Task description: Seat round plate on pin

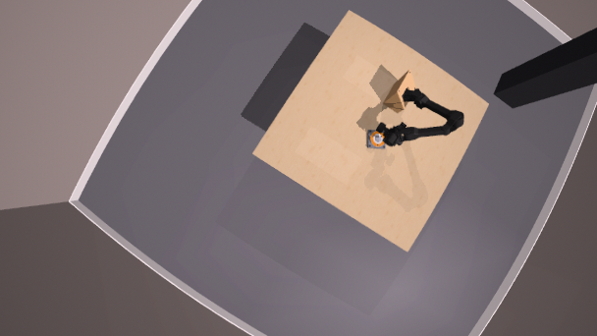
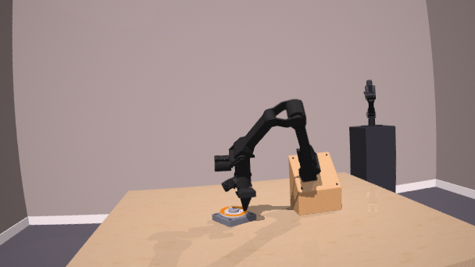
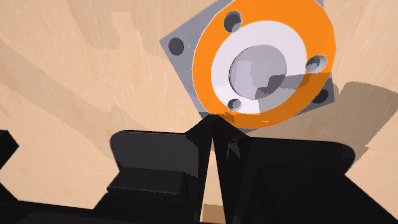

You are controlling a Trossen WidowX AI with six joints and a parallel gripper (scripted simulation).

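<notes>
The square grey base lies 4 cm ahead of my gripper tip, 3 cm to the right of it and 2 cm below it.
</notes>
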